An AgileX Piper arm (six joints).
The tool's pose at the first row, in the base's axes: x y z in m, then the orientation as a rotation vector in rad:
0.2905, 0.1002, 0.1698, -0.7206, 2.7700, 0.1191
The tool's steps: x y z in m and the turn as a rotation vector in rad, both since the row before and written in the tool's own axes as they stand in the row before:
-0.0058, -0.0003, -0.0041, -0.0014, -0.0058, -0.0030
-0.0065, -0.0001, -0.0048, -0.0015, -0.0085, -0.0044
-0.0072, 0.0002, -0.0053, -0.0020, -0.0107, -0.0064
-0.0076, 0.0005, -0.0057, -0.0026, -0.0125, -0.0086
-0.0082, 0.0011, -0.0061, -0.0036, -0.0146, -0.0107
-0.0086, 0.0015, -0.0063, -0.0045, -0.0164, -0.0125
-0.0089, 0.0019, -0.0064, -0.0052, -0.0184, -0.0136
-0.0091, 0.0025, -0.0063, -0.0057, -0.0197, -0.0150
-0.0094, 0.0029, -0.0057, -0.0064, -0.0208, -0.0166
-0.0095, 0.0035, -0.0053, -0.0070, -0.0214, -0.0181
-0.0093, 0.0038, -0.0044, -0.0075, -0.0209, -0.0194
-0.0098, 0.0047, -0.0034, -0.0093, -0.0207, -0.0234
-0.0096, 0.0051, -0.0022, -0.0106, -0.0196, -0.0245
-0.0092, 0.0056, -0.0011, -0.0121, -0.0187, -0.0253
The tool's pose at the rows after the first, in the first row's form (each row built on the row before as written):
0.2945, 0.1020, 0.1754, -0.7236, 2.7635, 0.1223
0.2988, 0.1042, 0.1819, -0.7278, 2.7539, 0.1263
0.3033, 0.1069, 0.1891, -0.7343, 2.7415, 0.1312
0.3078, 0.1100, 0.1969, -0.7434, 2.7265, 0.1371
0.3123, 0.1138, 0.2053, -0.7549, 2.7088, 0.1445
0.3167, 0.1181, 0.2141, -0.7685, 2.6887, 0.1532
0.3209, 0.1229, 0.2232, -0.7830, 2.6662, 0.1632
0.3248, 0.1283, 0.2324, -0.7989, 2.6418, 0.1739
0.3286, 0.1342, 0.2413, -0.8165, 2.6156, 0.1853
0.3320, 0.1407, 0.2500, -0.8357, 2.5881, 0.1972
0.3351, 0.1476, 0.2580, -0.8566, 2.5603, 0.2090
0.3381, 0.1557, 0.2654, -0.8829, 2.5308, 0.2217
0.3408, 0.1643, 0.2718, -0.9109, 2.5015, 0.2351
0.3430, 0.1734, 0.2772, -0.9404, 2.4725, 0.2497

